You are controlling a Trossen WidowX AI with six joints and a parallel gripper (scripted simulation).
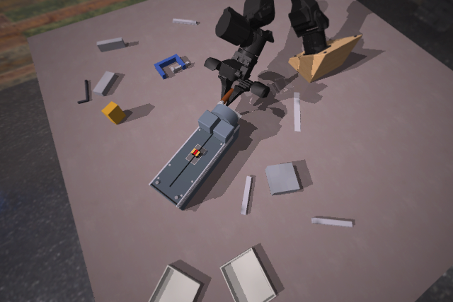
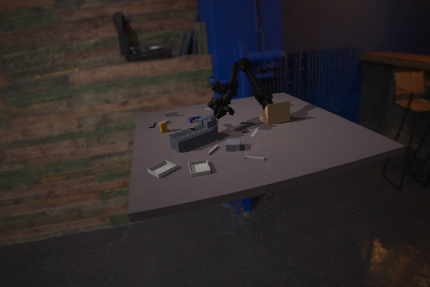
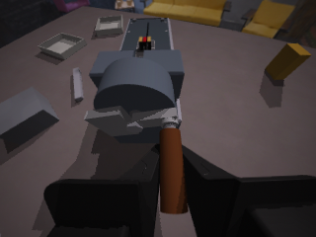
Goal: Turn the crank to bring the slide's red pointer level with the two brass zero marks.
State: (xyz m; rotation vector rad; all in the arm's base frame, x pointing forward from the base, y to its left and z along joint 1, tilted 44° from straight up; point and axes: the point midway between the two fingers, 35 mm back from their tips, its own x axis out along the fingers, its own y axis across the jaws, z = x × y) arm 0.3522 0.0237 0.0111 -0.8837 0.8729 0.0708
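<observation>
My gripper tip is now 14 cm short of the red pointer, 9 cm to the right of it and 1 cm below it. Also, from my gripper tip: grey block 25 cm to the left, 6 cm below, 3 cm behind; then blue clamp 28 cm to the right, 6 cm below, 5 cm ahead; then brown crank handle 2 cm behind, 2 cm above, 1 cm to the right.
</observation>
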